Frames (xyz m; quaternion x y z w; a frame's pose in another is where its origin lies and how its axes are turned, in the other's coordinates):
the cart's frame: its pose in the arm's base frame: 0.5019 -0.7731 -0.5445 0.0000 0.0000 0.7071 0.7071
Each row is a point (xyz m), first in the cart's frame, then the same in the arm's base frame.
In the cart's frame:
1: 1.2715 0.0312 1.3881
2: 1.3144 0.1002 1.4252
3: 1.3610 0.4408 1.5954
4: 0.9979 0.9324 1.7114
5: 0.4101 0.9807 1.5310
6: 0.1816 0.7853 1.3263
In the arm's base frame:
1: 0.4707 0.4984 0.8436
2: 0.4017 0.5413 0.8807
3: 0.0611 0.5879 1.0509
4: -0.4305 0.2248 1.1669
5: -0.4788 -0.3630 0.9865
6: -0.2834 -0.5915 0.7818

